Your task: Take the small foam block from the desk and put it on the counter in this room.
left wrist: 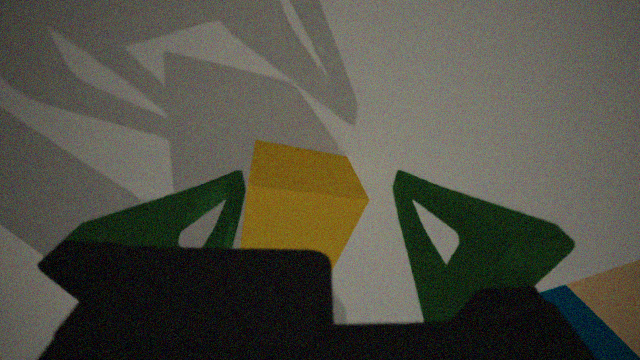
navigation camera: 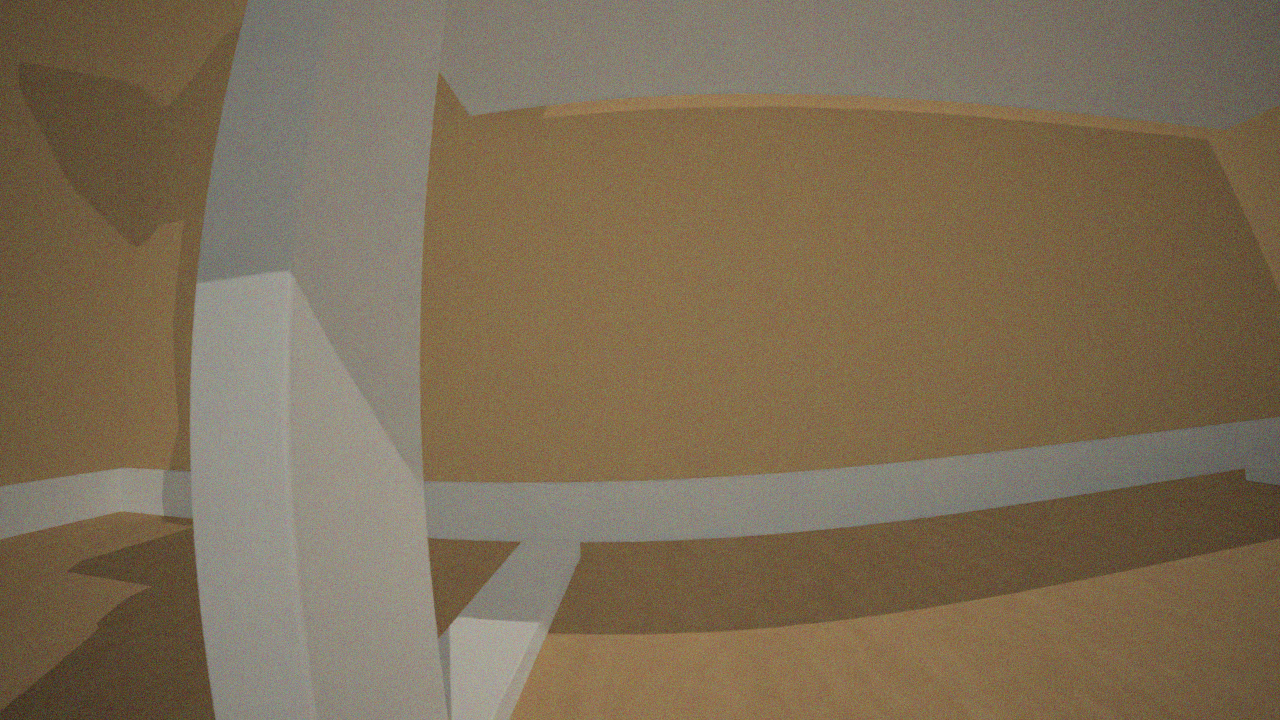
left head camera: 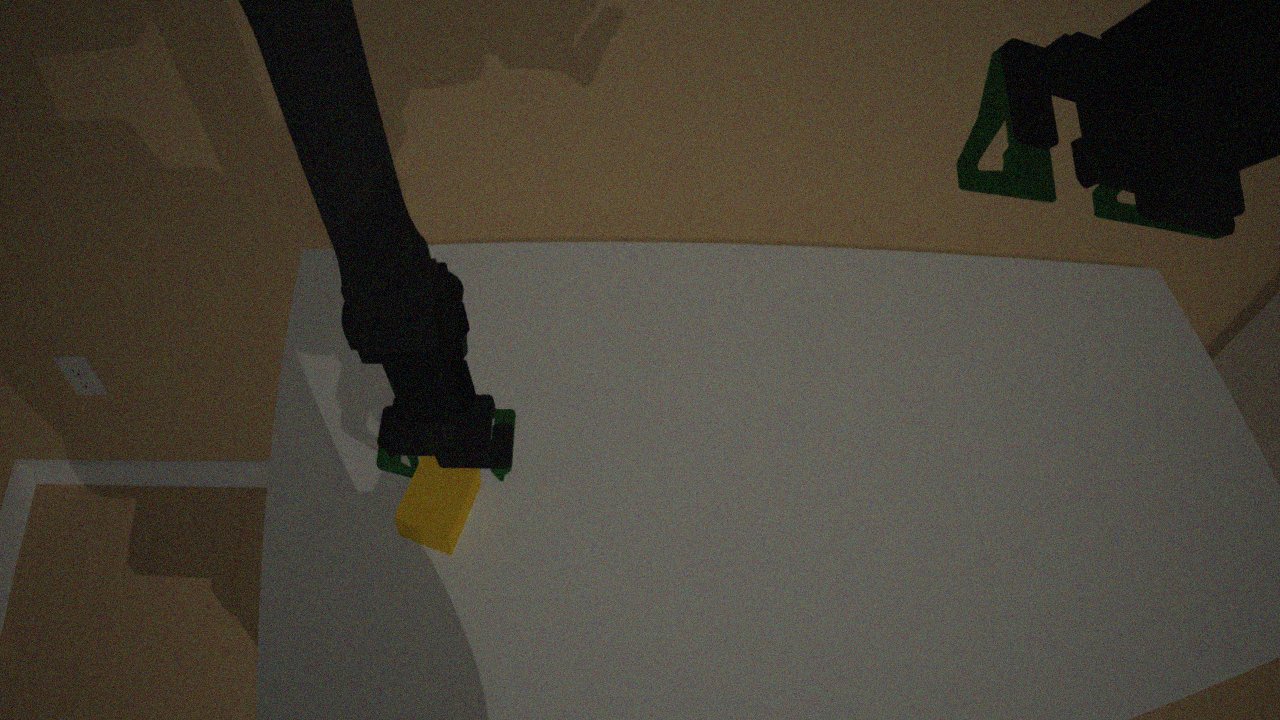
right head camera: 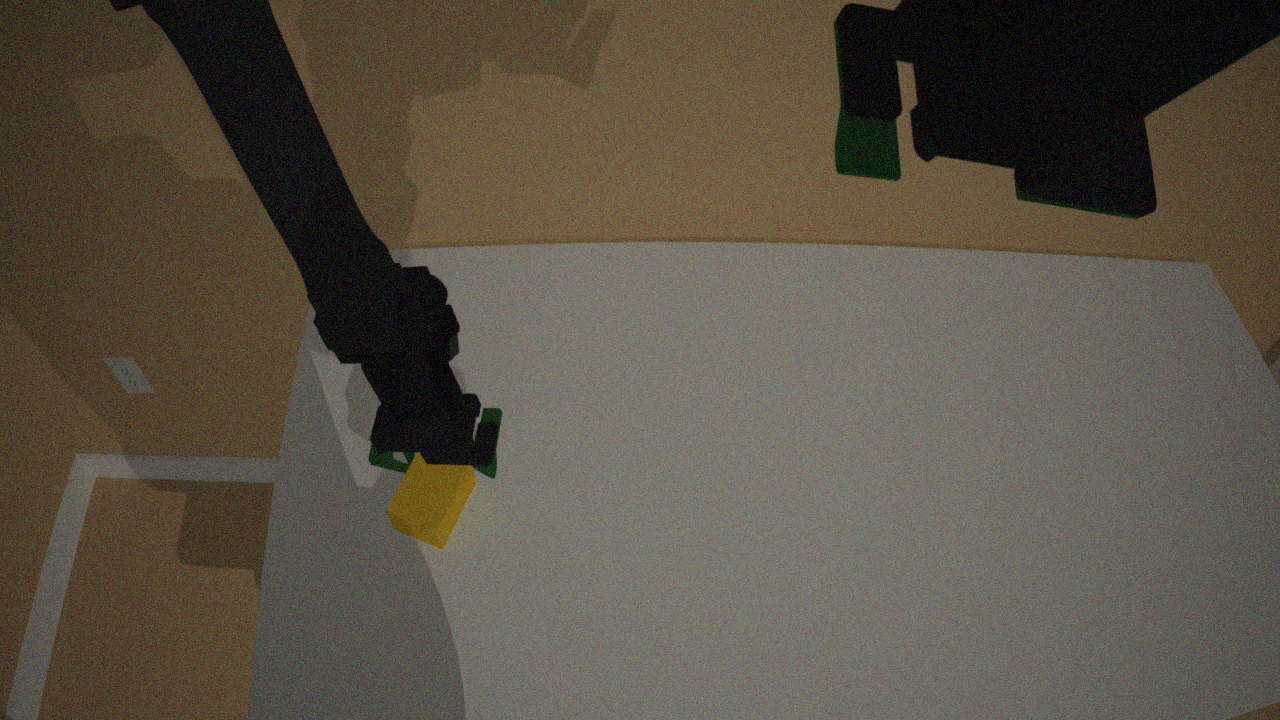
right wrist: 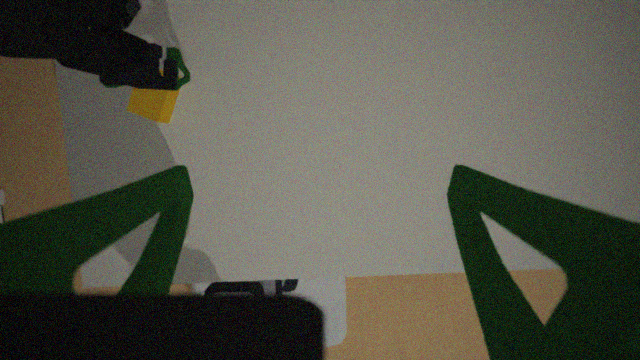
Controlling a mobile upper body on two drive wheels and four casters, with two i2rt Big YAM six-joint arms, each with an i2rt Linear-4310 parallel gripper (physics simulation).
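Frame: origin at the left arm's base, x ahead, y left, z up, level; centimetres.
Where they show: left gripper, between the fingertips: (left wrist: 319, 179) (left head camera: 459, 475) (right head camera: 454, 472) (right wrist: 166, 76); right gripper, between the fingertips: (left head camera: 1032, 191) (right head camera: 933, 172) (right wrist: 320, 180).
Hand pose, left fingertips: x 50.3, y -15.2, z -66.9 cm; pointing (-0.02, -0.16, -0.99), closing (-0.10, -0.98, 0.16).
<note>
After its pixels a point has its place.
The yellow foam block (left head camera: 438, 510) {x 45.0, y -13.1, z -64.5 cm} (right head camera: 432, 505) {x 45.0, y -13.5, z -64.5 cm} (left wrist: 300, 215) {x 50.1, y -13.8, z -64.5 cm} (right wrist: 152, 104) {x 45.1, y -13.3, z -64.5 cm} rests on the pale grey desk (left head camera: 760, 447) {x 54.3, y -49.1, z -69.0 cm} (right head camera: 760, 447) {x 54.5, y -49.1, z -69.0 cm} (left wrist: 500, 100) {x 52.7, y -28.2, z -69.0 cm} (right wrist: 325, 125) {x 40.6, y -44.2, z -69.0 cm}, near its left side in the head views. My left gripper (left head camera: 448, 472) {x 50.3, y -15.2, z -66.9 cm} (right head camera: 440, 470) {x 50.3, y -15.2, z -66.9 cm} (left wrist: 319, 179) {x 50.3, y -15.2, z -66.9 cm} (right wrist: 166, 76) {x 50.3, y -15.2, z -66.9 cm} is open over the block's far part. In the left wrist view the block shows between the green fingers, close to the picture-left one, with a gap at the other; its near part is hidden. My right gripper (left head camera: 1075, 197) {x 35.9, y -44.9, z -12.9 cm} (right head camera: 966, 183) {x 35.9, y -44.9, z -12.9 cm} (right wrist: 320, 180) {x 35.9, y -44.9, z -12.9 cm} is open and empty, off to the right. No counter is recognisable.
A white upright leg (navigation camera: 358, 358) {x 47.3, y -9.4, z -116.2 cm} stands at the left in the navigation view, below the desk's underside (navigation camera: 805, 44). A baseboard (navigation camera: 805, 505) {x 88.7, y -42.6, z -137.0 cm} runs along the wall behind. A wall outlet (left head camera: 80, 376) {x 86.9, y 59.7, z -100.8 cm} (right head camera: 128, 374) {x 86.6, y 59.3, z -100.1 cm} is left of the desk. Arm shadows fall across the desk.
</note>
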